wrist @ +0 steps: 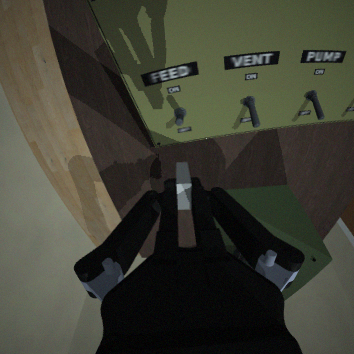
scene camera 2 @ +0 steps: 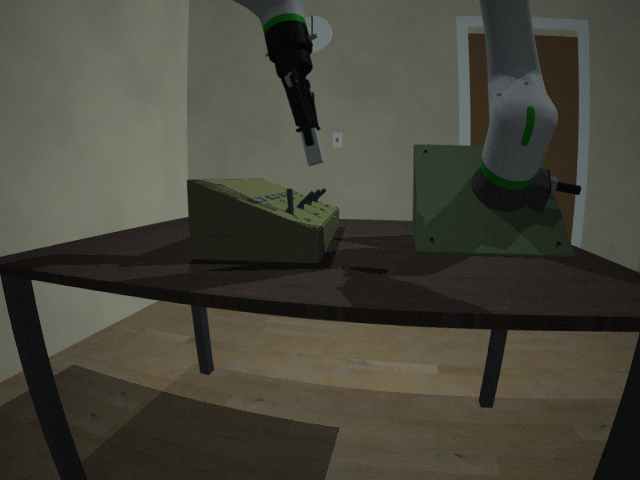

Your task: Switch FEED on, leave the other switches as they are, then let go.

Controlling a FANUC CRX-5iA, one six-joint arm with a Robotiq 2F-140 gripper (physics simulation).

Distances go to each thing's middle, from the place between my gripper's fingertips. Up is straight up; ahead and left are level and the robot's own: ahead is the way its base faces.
Labels:
Right now my hand is 160 mm short of the olive switch box (scene camera 2: pixel 229 219), 150 mm to the left of it and 110 mm above it.

